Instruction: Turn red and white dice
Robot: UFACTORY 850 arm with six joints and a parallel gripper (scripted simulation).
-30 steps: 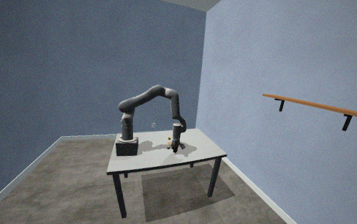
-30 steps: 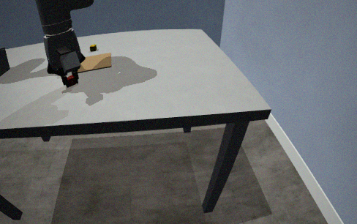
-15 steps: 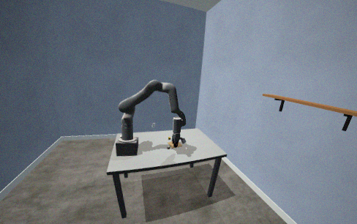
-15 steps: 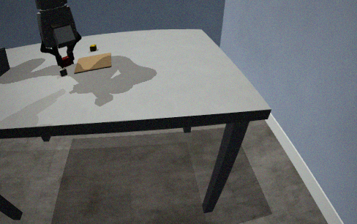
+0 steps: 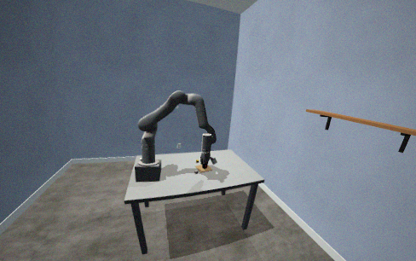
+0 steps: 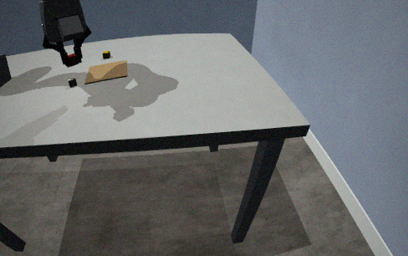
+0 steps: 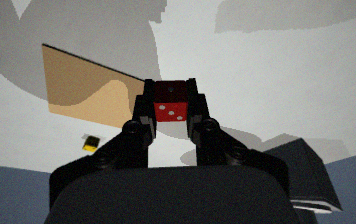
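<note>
Now: the tan mat 16 cm to the left of my hand, 12 cm below it and 2 cm ahead of it. Also, from my hand: white die: 11 cm below, 7 cm to the left, 7 cm behind; then red die: 1 cm below; then yellow die: 29 cm to the left, 11 cm below, 4 cm behind.
</note>
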